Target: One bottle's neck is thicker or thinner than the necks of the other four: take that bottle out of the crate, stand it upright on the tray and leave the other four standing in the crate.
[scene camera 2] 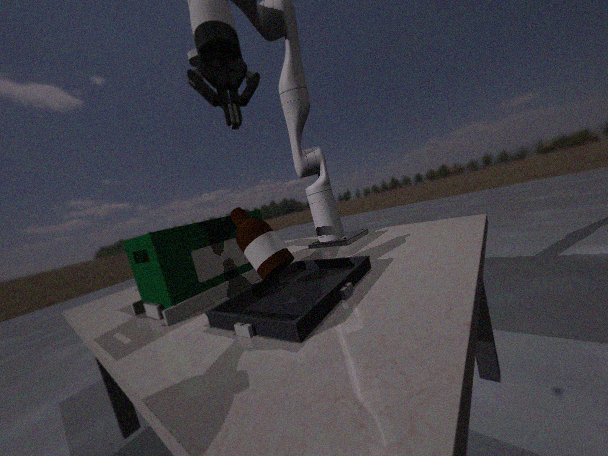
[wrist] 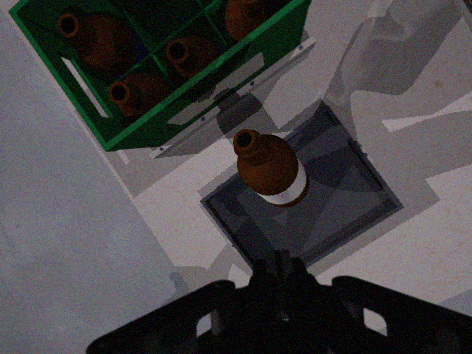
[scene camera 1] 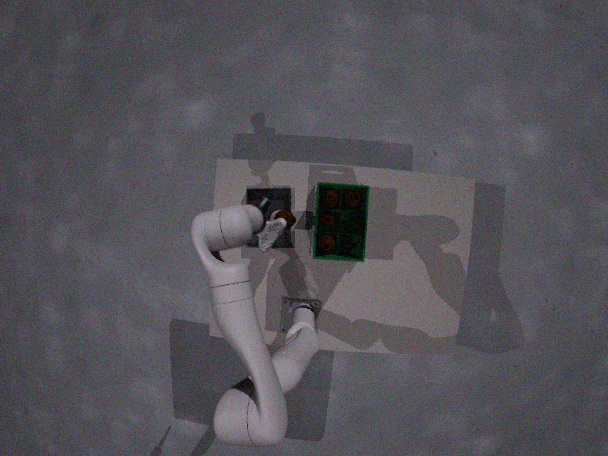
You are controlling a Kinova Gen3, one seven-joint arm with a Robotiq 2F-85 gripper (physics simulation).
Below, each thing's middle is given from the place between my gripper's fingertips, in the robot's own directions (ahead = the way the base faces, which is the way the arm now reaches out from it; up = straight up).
My hand is 31 cm above the dark tray (scene camera 2: 289, 306), 4 cm to the right of it and 1 cm past it.
